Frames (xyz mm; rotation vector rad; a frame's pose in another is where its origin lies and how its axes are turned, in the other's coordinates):
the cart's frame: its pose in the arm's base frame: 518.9 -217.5 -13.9 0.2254 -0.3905 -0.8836
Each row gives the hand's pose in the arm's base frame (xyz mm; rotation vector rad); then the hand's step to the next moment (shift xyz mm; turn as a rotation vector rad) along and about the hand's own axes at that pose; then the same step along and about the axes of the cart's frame.
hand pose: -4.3 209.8 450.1 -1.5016 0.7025 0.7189
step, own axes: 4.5 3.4 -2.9 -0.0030 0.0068 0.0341
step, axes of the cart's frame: 1.2 -3.7 -5.0 -0.0320 0.0139 -0.0005
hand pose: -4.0 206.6 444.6 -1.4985 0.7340 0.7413
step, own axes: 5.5 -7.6 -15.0 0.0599 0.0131 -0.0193
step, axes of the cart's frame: 17.3 -1.9 -3.0 0.0180 -0.0144 -0.0600
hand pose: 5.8 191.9 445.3 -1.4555 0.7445 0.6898
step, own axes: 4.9 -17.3 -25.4 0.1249 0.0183 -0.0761
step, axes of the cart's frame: 31.0 -2.1 0.5 0.0708 -0.0456 -0.1210
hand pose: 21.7 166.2 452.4 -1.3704 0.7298 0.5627
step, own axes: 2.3 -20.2 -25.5 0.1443 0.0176 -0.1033
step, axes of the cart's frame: 31.9 -4.5 5.0 0.0948 -0.0615 -0.1380
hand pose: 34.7 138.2 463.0 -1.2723 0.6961 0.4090
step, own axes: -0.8 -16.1 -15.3 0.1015 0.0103 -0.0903
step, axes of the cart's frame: 20.6 -3.9 7.3 0.0785 -0.0564 -0.0960
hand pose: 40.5 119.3 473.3 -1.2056 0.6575 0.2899
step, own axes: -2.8 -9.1 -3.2 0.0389 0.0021 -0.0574
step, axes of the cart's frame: 7.4 0.4 6.7 0.0429 -0.0405 -0.0364
